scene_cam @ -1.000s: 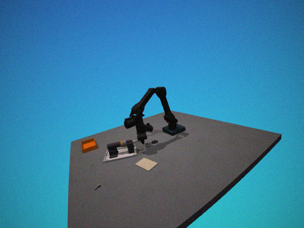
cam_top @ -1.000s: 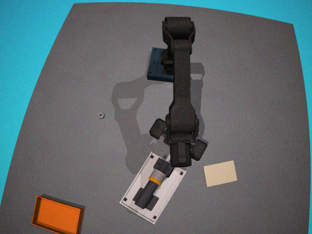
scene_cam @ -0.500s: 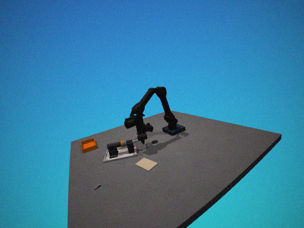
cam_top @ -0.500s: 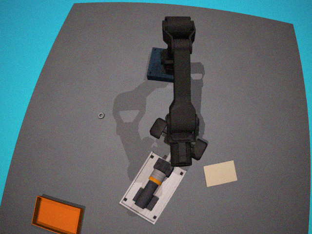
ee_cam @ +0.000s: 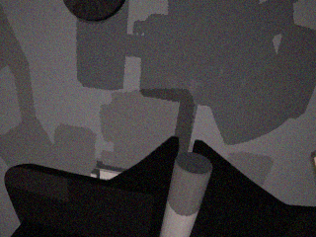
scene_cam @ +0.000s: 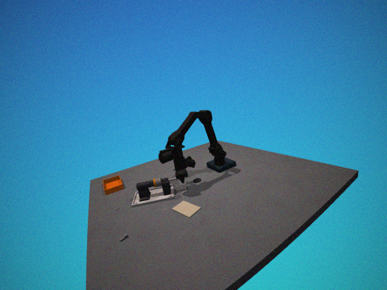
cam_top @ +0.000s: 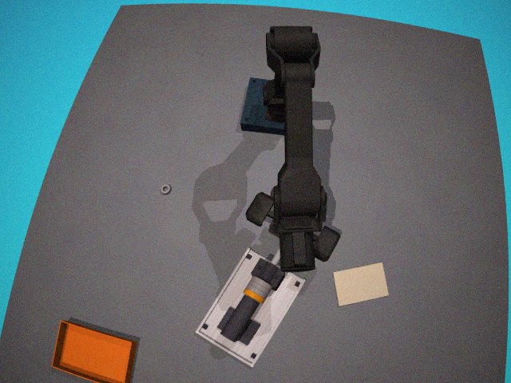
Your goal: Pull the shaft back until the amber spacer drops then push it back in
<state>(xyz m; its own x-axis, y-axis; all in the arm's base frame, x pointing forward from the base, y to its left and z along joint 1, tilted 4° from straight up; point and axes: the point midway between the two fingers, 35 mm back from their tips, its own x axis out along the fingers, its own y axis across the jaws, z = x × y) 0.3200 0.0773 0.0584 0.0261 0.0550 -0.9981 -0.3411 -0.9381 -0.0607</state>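
My gripper tip is now 8 cm short of the shaft, 3 cm to the left of it and 3 cm below it. Round my gripper tip: pad: 8 cm ahead, 18 cm to the left, 4 cm below; then grey spacer: 13 cm ahead, 5 cm to the right, 3 cm above; then amber spacer: 14 cm ahead, 5 cm to the right, 3 cm above.
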